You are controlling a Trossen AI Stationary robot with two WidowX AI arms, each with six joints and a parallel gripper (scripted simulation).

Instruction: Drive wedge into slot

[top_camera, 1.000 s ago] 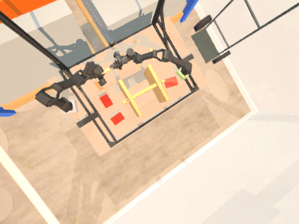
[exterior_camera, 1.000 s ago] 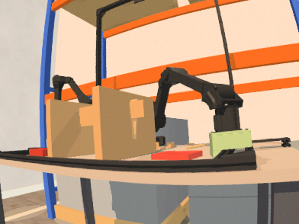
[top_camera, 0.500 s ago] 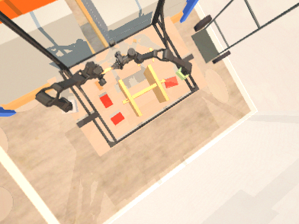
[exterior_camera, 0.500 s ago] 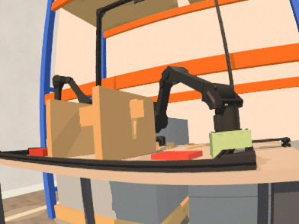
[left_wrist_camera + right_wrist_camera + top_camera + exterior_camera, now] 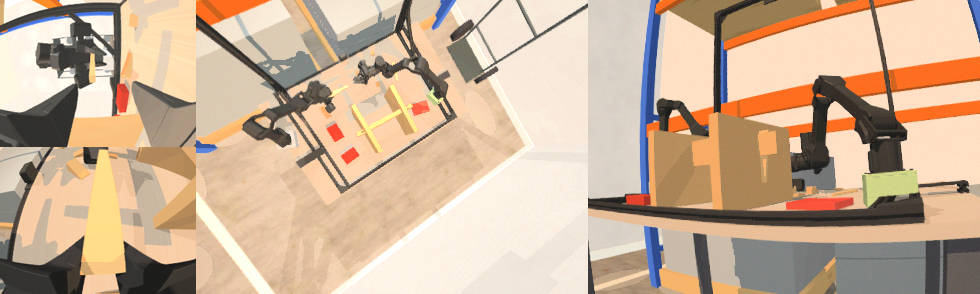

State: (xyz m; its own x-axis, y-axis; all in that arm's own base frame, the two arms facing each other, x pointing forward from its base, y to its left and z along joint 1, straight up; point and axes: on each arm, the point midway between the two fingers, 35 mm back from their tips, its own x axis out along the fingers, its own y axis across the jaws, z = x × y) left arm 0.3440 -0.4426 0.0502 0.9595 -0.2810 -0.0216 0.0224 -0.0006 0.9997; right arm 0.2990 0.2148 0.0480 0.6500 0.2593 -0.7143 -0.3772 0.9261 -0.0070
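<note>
Right now the wedge is 7 cm ahead of my right hand, 6 cm to the right of it and 11 cm below it.
</note>
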